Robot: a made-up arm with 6 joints. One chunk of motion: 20 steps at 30 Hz.
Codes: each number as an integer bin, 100 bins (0 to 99) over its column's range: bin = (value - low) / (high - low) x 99, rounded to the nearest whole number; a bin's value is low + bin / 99 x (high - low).
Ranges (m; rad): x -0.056..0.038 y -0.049..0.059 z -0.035..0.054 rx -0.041..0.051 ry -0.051..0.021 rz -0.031..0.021
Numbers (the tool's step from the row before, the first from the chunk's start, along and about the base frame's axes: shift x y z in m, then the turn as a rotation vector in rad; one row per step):
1: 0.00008 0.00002 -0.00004 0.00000 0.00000 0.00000
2: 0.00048 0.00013 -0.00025 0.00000 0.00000 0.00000
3: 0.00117 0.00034 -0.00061 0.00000 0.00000 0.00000
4: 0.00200 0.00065 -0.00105 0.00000 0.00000 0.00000
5: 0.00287 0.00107 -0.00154 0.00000 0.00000 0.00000
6: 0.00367 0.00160 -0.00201 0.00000 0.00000 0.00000
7: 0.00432 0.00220 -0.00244 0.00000 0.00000 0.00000
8: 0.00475 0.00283 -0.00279 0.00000 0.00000 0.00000
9: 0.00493 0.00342 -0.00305 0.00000 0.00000 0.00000
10: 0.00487 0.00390 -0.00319 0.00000 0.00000 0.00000
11: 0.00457 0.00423 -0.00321 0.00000 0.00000 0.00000
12: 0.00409 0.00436 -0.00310 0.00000 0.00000 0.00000
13: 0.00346 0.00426 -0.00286 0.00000 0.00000 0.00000
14: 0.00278 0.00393 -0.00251 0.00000 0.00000 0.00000
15: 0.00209 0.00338 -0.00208 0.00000 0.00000 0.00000
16: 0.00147 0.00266 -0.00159 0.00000 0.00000 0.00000
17: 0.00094 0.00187 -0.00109 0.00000 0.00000 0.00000
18: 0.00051 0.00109 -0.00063 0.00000 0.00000 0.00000
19: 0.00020 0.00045 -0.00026 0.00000 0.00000 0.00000
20: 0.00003 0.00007 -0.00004 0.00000 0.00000 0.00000
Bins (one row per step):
1: 59 45 39 44 70 59
2: 59 45 39 44 70 59
3: 60 45 38 44 70 59
4: 61 46 38 44 70 59
5: 62 46 37 44 70 59
6: 63 46 37 44 70 59
7: 64 47 36 44 70 59
8: 64 48 36 44 70 59
9: 64 48 36 44 70 59
10: 64 48 35 44 70 59
11: 64 49 35 44 70 59
12: 63 49 35 44 70 59
13: 63 49 36 44 70 59
14: 62 49 36 44 70 59
15: 61 48 37 44 70 59
16: 61 47 37 44 70 59
17: 60 47 38 44 70 59
18: 60 46 38 44 70 59
19: 59 45 39 44 70 59
20: 59 45 39 44 70 59

